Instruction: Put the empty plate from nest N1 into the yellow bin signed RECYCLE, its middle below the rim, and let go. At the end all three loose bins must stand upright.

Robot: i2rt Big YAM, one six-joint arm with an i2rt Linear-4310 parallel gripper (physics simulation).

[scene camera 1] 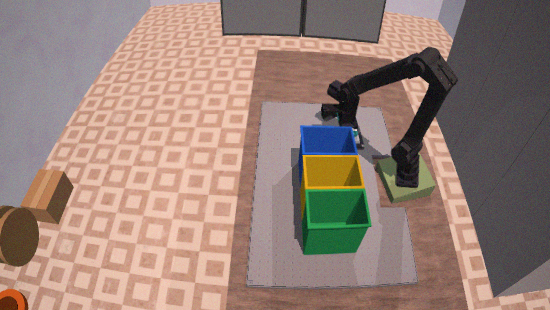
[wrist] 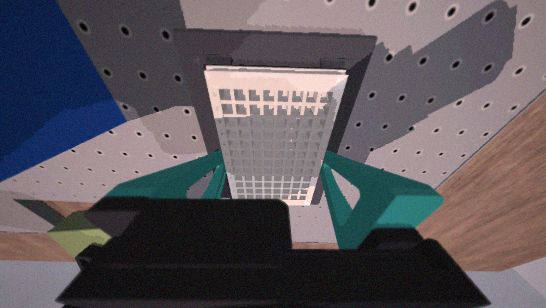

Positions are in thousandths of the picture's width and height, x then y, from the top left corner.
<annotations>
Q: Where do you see a blue bin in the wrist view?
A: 113,330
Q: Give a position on a blue bin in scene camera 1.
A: At 574,453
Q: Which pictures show the green bin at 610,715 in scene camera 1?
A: Scene camera 1 only.
</annotations>
